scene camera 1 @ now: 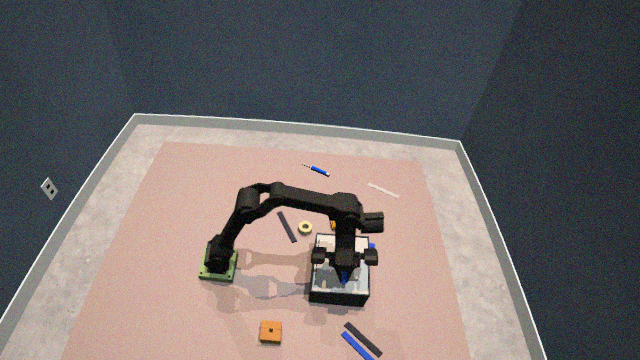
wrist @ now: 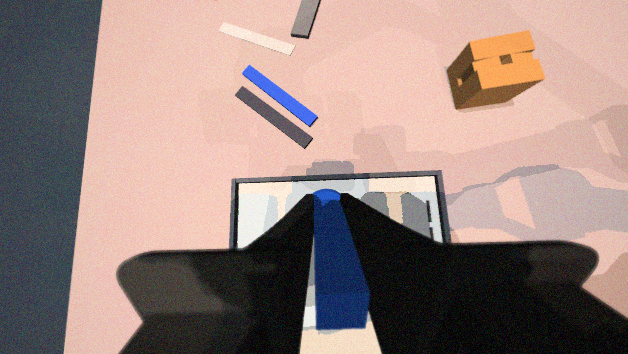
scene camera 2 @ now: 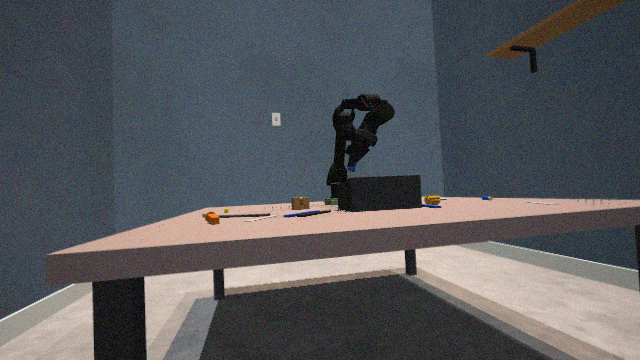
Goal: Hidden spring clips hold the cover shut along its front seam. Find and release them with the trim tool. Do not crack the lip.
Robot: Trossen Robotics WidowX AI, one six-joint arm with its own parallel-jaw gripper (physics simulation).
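Frame: origin at the arm's base, x ahead, y left, z up, level; millimetres.
Where they show: gripper, fingertip midpoint: (scene camera 1: 343, 281) (wrist: 326, 200) (scene camera 2: 349, 167); arm's base, link origin: (scene camera 1: 218, 264) (scene camera 2: 337, 197).
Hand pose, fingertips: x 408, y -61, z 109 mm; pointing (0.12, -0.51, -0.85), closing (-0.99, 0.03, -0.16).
Observation:
Each offset is from my fingertips to the top centre of the thing.
A black box @(38 mm down, 0 mm ahead, 88 mm left) (scene camera 1: 339, 298) (scene camera 2: 382, 192) with a pale cover (scene camera 1: 325, 241) (wrist: 252, 217) stands on the table. The cover lies flat inside the dark rim, and thin dark slits show near its right edge in the wrist view. My gripper (scene camera 1: 344, 271) (scene camera 2: 352, 164) (wrist: 326, 200) is shut on the blue trim tool @(52 mm up, 0 mm ahead, 11 mm left) (scene camera 1: 344, 278) (scene camera 2: 351, 169) (wrist: 341, 265) and points down over the cover. In scene view 2 the tool's blue part is a little above the box top. The tool's tip and any contact with the cover cannot be made out. No clips can be seen.
An orange block @(94 mm down, 200 mm back, 143 mm right) (scene camera 1: 271, 331) (scene camera 2: 300, 203) (wrist: 500, 70) stands apart from the box. A blue strip @(133 mm down, 76 mm ahead, 170 mm right) (scene camera 1: 357, 346) (wrist: 280, 95) and a dark strip @(134 mm down, 87 mm ahead, 136 mm right) (scene camera 1: 363, 339) (wrist: 274, 117) lie beyond it. A yellow ring @(114 mm down, 128 mm back, 267 mm left) (scene camera 1: 300, 231), another dark strip @(134 mm down, 199 mm back, 273 mm left) (scene camera 1: 286, 227) and a blue-handled tool @(122 mm down, 110 mm back, 600 mm left) (scene camera 1: 320, 171) lie elsewhere.

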